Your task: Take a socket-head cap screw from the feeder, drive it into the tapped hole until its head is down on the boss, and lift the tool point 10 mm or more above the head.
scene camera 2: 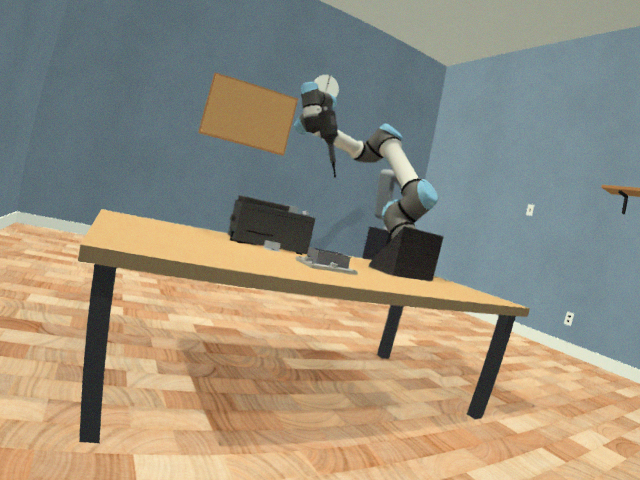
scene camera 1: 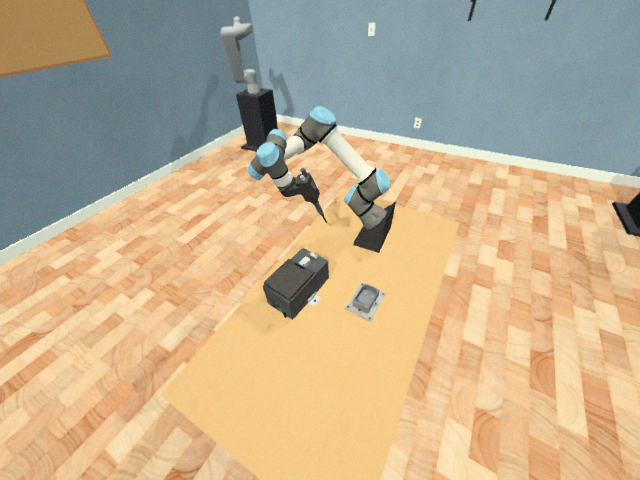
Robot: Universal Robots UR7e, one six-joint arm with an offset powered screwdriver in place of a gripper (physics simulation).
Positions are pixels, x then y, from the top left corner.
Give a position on a black screw feeder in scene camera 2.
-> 294, 235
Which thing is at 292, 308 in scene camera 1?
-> A black screw feeder.
